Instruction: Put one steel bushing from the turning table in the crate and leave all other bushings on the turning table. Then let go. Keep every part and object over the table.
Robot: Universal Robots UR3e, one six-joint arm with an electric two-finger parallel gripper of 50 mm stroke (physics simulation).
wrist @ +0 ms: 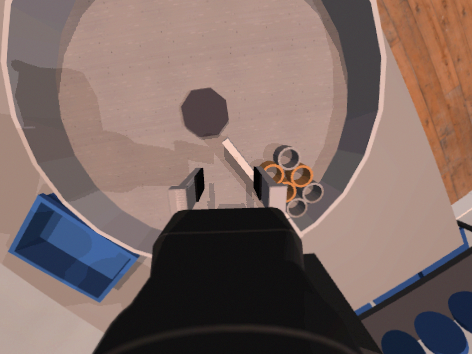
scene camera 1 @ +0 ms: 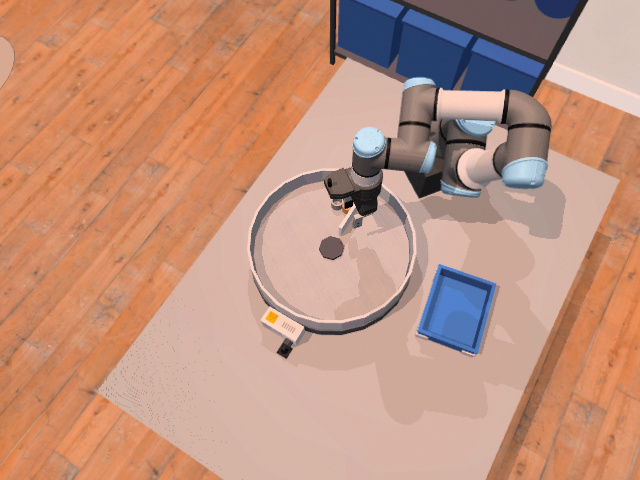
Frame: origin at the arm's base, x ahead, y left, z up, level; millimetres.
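Where they show: gripper, between the fingertips: (wrist: 228,177) (scene camera 1: 352,216); arm's base, origin of its link: (scene camera 1: 443,134).
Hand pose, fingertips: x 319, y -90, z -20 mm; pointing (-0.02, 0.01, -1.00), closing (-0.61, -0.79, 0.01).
Note:
Things, the pixels of their top centre, and the offset from my fingertips. "spot": a spot on its surface instead.
- turning table, centre of its top: (wrist: 205,113) (scene camera 1: 331,247) dx +72, dy -18, dz -74 mm
- steel bushing, centre of its top: (wrist: 289,158) (scene camera 1: 337,200) dx -45, dy -69, dz -56 mm
- blue crate, centre of its top: (scene camera 1: 457,307) (wrist: 71,255) dx +47, dy +327, dz -85 mm
- pale slanted bar, a spot on its surface: (wrist: 239,157) (scene camera 1: 344,219) spot: dx +4, dy -19, dz -32 mm
- dark hub, centre of its top: (wrist: 205,113) (scene camera 1: 331,247) dx +72, dy -18, dz -74 mm
- white control box, a spot on its surface: (scene camera 1: 283,325) spot: dx +308, dy -15, dz -77 mm
Three grey steel bushings stand upright in a cluster near the wall of the turning table (scene camera 1: 294,268) (wrist: 150,60): one steel bushing (wrist: 287,148) at the top, another (wrist: 322,190) at the right and a third at the bottom. One steel bushing (scene camera 1: 336,208) shows beside the arm in the scene view. Several orange bushings (wrist: 311,176) stand among them, one partly behind a finger. My gripper (scene camera 1: 364,217) (wrist: 228,177) is open and empty, above the turning table, to the left of the cluster in the wrist view. The blue crate (scene camera 1: 428,299) (wrist: 55,277) is empty, outside the ring wall.
A pale slanted bar (scene camera 1: 346,222) (wrist: 239,157) runs between the dark hub (scene camera 1: 331,248) (wrist: 205,112) and the bushings, close to one finger. The raised wall encircles the turning table. A white control box (scene camera 1: 283,325) stands against its outside. Blue bins (scene camera 1: 436,43) stand behind the arm.

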